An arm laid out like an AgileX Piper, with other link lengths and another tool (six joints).
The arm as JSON. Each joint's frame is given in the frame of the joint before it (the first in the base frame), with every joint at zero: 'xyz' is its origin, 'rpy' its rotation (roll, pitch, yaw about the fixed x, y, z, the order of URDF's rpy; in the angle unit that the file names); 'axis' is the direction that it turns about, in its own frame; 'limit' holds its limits. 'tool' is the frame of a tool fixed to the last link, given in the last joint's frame.
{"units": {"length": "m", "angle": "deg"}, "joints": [
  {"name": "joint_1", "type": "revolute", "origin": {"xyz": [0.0, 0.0, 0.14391], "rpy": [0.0, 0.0, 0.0]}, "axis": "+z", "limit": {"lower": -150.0, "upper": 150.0}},
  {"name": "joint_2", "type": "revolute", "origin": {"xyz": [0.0, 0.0, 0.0], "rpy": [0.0, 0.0, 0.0]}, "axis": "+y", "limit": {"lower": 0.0, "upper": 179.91}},
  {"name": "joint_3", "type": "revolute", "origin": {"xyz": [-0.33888, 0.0, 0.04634], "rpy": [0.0, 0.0, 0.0]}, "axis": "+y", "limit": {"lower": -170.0, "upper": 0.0}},
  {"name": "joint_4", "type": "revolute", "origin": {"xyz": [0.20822, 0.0, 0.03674], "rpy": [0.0, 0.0, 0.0]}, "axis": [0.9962, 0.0, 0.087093], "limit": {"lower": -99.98, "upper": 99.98}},
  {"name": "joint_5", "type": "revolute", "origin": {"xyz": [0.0, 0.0, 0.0], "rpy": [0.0, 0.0, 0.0]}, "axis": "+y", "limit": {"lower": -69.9, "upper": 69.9}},
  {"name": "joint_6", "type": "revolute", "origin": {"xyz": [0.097, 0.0, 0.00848], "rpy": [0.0, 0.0, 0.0]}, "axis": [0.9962, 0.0, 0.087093], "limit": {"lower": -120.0, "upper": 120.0}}
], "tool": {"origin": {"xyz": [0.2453, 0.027, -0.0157], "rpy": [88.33, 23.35, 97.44]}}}
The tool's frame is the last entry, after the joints.
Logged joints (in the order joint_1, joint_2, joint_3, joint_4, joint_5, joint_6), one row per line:
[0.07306, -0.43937, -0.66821, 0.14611, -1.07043, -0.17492]
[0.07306, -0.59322, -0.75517, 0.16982, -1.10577, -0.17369]
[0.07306, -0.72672, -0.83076, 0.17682, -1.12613, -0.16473]
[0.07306, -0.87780, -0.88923, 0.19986, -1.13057, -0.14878]
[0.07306, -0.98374, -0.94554, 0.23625, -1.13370, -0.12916]
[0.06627, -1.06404, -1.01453, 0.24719, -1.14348, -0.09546]
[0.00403, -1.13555, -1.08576, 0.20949, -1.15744, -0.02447]
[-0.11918, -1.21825, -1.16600, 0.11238, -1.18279, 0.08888]
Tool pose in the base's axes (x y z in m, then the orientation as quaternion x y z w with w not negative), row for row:
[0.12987, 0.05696, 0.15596, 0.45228, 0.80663, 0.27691, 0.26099]
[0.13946, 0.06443, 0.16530, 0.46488, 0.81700, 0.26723, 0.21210]
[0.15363, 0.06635, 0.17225, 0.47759, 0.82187, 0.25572, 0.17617]
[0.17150, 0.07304, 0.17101, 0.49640, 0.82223, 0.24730, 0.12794]
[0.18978, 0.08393, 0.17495, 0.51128, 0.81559, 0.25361, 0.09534]
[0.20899, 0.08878, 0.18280, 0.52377, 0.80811, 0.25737, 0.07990]
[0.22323, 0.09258, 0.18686, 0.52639, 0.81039, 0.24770, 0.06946]
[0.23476, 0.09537, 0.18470, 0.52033, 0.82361, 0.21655, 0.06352]
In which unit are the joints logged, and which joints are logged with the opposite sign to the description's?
The joints are logged in radians. Opposite sign: joint_1, joint_2, joint_5.
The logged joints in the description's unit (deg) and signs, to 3 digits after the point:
[-4.186, 25.174, -38.286, 8.371, 61.331, -10.022]
[-4.186, 33.989, -43.268, 9.730, 63.356, -9.952]
[-4.186, 41.638, -47.599, 10.131, 64.522, -9.438]
[-4.186, 50.294, -50.949, 11.451, 64.777, -8.524]
[-4.186, 56.364, -54.175, 13.536, 64.956, -7.400]
[-3.797, 60.965, -58.128, 14.163, 65.517, -5.469]
[-0.231, 65.062, -62.209, 12.003, 66.316, -1.402]
[6.829, 69.801, -66.807, 6.439, 67.769, 5.092]

